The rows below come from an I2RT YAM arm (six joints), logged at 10 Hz.
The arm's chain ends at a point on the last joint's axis. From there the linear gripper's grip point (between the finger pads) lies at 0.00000 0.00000 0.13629 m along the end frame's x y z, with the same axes.
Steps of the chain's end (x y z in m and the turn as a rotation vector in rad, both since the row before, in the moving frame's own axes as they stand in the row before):
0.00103, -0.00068, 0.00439, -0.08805, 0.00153, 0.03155
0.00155, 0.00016, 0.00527, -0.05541, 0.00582, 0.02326
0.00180, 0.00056, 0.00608, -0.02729, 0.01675, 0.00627
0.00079, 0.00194, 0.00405, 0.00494, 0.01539, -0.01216
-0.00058, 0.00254, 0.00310, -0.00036, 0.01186, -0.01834
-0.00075, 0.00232, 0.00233, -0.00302, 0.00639, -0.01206
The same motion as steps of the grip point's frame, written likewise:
0.00105, 0.01131, 0.00386, -0.08805, 0.00153, 0.03155
0.00225, 0.00772, 0.00506, -0.05541, 0.00582, 0.02326
0.00407, 0.00429, 0.00601, -0.02729, 0.01675, 0.00627
0.00288, 0.00125, 0.00403, 0.00494, 0.01539, -0.01216
0.00104, 0.00257, 0.00309, -0.00036, 0.01186, -0.01834
0.00012, 0.00273, 0.00233, -0.00302, 0.00639, -0.01206

